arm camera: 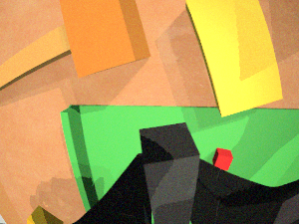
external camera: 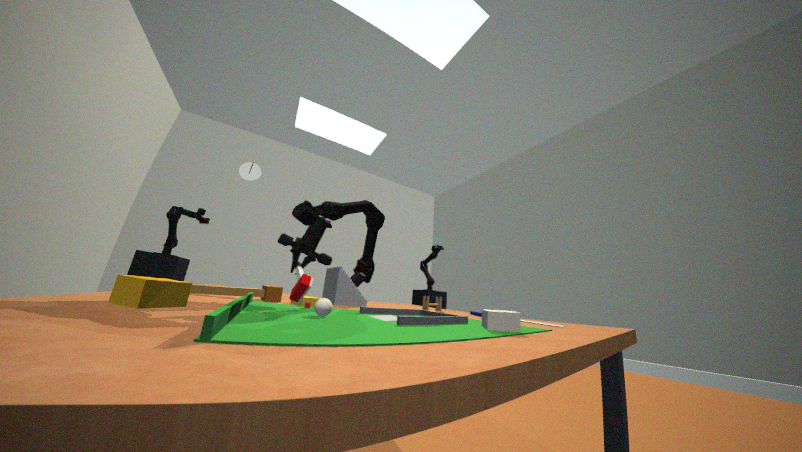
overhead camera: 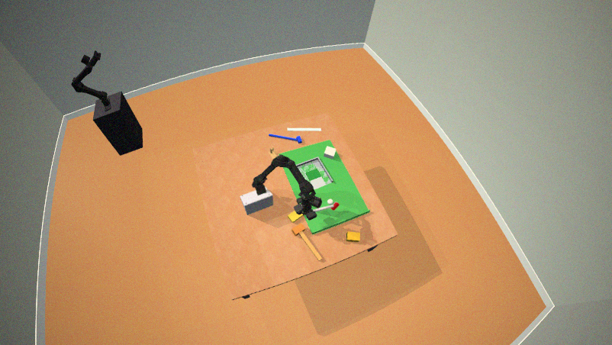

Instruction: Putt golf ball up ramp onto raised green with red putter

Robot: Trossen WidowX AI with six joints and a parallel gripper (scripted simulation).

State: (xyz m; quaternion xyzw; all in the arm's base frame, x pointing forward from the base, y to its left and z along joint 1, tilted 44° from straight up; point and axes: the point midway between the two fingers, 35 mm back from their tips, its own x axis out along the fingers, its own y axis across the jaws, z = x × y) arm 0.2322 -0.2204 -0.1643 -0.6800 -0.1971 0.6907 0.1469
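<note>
Now: gripper tip 120 mm short of the red putter, 10 mm to the right of it and 10 mm above it. From my gripper tip the other things lie so: low green wall: 240 mm ahead, 110 mm to the right, 90 mm below; then white golf ball: 220 mm ahead, 80 mm below, 60 mm to the left; then white block: 470 mm to the left, 420 mm ahead, 80 mm below.
</note>
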